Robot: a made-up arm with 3 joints. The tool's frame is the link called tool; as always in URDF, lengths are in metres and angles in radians.
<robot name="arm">
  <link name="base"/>
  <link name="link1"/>
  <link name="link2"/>
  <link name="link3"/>
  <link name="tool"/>
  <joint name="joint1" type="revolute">
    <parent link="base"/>
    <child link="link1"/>
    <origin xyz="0 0 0.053" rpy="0 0 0"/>
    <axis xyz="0 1 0"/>
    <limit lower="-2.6" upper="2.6"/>
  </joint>
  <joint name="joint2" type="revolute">
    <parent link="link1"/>
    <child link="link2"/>
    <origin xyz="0.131 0.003 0.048" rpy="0 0 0"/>
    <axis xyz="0 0 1"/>
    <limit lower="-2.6" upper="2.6"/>
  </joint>
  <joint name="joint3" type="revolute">
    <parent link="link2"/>
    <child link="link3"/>
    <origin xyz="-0.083 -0.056 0.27" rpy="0 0 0"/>
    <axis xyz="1 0 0"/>
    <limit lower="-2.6" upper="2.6"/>
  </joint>
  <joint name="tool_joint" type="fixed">
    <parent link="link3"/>
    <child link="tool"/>
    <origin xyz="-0.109 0.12 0.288" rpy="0 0 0"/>
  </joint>
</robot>
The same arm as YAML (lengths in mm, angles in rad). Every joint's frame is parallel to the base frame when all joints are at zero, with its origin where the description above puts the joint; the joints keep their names.
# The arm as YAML. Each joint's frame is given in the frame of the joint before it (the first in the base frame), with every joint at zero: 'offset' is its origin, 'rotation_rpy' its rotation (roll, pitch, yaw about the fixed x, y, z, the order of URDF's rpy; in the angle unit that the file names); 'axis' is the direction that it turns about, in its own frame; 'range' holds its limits. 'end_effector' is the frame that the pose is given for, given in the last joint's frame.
length_unit: mm
angle_unit: rad
chain:
  - id: joint1
    offset: [0.0, 0.0, 53.0]
    rotation_rpy: [0.0, 0.0, 0.0]
    axis: [0.0, 1.0, 0.0]
    range: [-2.6, 2.6]
  - id: joint2
    offset: [131.0, 3.0, 48.0]
    rotation_rpy: [0.0, 0.0, 0.0]
    axis: [0.0, 0.0, 1.0]
    range: [-2.6, 2.6]
  - id: joint3
    offset: [-83.0, -56.0, 270.0]
    rotation_rpy: [0.0, 0.0, 0.0]
    axis: [1.0, 0.0, 0.0]
    range: [-2.6, 2.6]
end_effector:
  offset: [-109.0, 120.0, 288.0]
  rotation_rpy: [0.0, 0.0, 0.0]

